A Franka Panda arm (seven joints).
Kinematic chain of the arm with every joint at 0, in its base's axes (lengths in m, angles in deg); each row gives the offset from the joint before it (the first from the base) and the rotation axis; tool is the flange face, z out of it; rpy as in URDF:
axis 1: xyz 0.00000 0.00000 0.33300 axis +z
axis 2: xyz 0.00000 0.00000 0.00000 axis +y
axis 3: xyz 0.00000 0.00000 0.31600 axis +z
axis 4: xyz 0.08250 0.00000 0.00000 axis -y
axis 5: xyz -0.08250 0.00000 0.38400 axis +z
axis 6: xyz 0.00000 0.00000 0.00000 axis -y
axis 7: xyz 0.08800 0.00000 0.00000 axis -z
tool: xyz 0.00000 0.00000 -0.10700 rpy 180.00 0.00 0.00
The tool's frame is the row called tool.
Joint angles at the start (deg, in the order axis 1, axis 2, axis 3, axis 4, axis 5, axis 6, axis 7): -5.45 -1.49 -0.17 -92.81 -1.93 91.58 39.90
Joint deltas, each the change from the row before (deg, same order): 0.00 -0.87 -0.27 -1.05 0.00 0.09 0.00; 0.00 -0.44 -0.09 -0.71 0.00 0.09 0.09; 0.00 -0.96 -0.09 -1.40 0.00 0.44 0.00; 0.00 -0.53 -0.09 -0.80 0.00 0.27 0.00; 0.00 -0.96 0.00 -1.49 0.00 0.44 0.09; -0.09 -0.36 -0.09 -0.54 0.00 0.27 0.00; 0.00 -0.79 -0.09 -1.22 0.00 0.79 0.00; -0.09 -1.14 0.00 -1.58 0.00 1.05 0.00
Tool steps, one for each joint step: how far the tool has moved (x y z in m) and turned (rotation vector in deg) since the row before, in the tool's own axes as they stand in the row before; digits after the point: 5 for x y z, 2 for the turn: -0.00201 0.00508 0.00033 -0.05 -0.08 0.26; -0.00136 0.00221 0.00160 -0.11 -0.15 0.17; -0.00318 0.00374 0.00192 0.01 -0.01 0.07; -0.00150 0.00235 0.00130 0.01 -0.01 0.08; -0.00385 0.00313 0.00279 -0.05 -0.08 0.07; -0.00021 0.00236 0.00081 0.06 0.06 0.17; -0.00204 0.00276 0.00171 0.25 0.26 0.07; -0.00325 0.00374 0.00117 0.40 0.45 0.07
